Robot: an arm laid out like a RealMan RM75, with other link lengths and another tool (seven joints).
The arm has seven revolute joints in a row. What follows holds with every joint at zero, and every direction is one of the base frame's.
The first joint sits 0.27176 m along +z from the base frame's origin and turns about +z.
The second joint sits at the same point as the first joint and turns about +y.
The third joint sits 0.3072 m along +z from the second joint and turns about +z.
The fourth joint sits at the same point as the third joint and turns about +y.
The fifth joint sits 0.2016 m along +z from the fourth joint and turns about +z.
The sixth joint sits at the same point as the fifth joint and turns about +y.
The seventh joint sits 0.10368 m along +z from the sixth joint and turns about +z.
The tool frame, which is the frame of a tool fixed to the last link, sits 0.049 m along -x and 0.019 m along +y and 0.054 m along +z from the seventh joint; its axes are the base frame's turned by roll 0.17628, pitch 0 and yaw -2.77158 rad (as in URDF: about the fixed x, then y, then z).
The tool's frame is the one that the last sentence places.
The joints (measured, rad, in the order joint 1, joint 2, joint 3, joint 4, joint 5, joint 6, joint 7), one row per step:
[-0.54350 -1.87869 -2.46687 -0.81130 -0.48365 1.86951 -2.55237]
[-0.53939 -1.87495 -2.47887 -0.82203 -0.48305 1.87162 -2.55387]
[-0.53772 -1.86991 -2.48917 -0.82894 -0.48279 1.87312 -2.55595]
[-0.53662 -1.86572 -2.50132 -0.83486 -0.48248 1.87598 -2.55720]
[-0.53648 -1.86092 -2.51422 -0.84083 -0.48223 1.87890 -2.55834]
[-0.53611 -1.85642 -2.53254 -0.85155 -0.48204 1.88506 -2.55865]
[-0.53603 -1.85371 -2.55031 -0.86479 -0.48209 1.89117 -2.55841]
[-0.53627 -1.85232 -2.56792 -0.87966 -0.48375 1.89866 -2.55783]
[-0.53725 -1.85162 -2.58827 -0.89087 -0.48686 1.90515 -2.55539]
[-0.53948 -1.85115 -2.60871 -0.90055 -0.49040 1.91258 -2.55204]
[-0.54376 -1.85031 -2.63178 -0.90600 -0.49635 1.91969 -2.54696]
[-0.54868 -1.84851 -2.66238 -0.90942 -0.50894 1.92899 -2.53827]
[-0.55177 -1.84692 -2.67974 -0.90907 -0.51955 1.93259 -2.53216]
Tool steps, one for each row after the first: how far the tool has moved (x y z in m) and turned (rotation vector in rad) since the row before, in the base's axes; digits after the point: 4 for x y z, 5 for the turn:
[-0.0012 0.0003 0.0034 0.01606 0.00290 0.00344]
[-0.0008 0.0008 0.0035 0.01395 0.00280 0.00310]
[-0.0004 0.0007 0.0031 0.01320 -0.00013 0.00308]
[-0.0002 0.0011 0.0034 0.01413 0.00000 0.00217]
[0.0001 0.0012 0.0043 0.01835 -0.00183 0.00094]
[0.0005 0.0013 0.0038 0.01846 -0.00157 -0.00150]
[0.0010 0.0013 0.0034 0.01814 -0.00345 -0.00352]
[0.0012 0.0014 0.0028 0.01918 -0.00803 -0.00416]
[0.0016 0.0015 0.0025 0.01758 -0.00991 -0.00562]
[0.0022 0.0021 0.0022 0.01871 -0.01503 -0.00786]
[0.0029 0.0025 0.0027 0.02521 -0.02485 -0.01248]
[0.0018 0.0018 0.0014 0.01633 -0.01641 -0.00955]

